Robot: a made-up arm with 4 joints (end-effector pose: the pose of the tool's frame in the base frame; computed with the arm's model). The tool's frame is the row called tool.
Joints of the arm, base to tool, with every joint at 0 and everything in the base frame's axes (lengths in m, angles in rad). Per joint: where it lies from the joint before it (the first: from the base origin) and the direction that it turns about. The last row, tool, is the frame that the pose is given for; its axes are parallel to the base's.
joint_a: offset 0 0 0.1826 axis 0 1 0
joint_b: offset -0.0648 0.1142 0.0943 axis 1 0 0
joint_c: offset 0.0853 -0.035 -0.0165 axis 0 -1 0
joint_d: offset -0.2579 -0.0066 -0.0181 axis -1 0 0
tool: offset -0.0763 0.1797 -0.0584
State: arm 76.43 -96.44 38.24 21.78
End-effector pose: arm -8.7 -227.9 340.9 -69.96 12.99 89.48
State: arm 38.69 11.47 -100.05 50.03
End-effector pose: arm 187.7 73.8 595.4 -10.42 121.80 65.17
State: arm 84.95 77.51 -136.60 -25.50
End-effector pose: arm 304.1 -57.7 -59.4 -71.00 -112.11 -15.27
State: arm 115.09 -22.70 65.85 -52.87
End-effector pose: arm -108.0 109.0 452.1 48.99 55.77 -0.69
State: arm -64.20 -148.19 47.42 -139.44
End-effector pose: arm -413.6 145.9 37.1 -21.63 -24.53 19.14
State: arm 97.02 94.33 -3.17 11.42
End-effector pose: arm 262.5 213.4 472.0 63.49 79.86 -67.14
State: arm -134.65 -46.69 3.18 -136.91
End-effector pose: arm 35.3 104.5 -234.3 38.15 -100.32 102.40
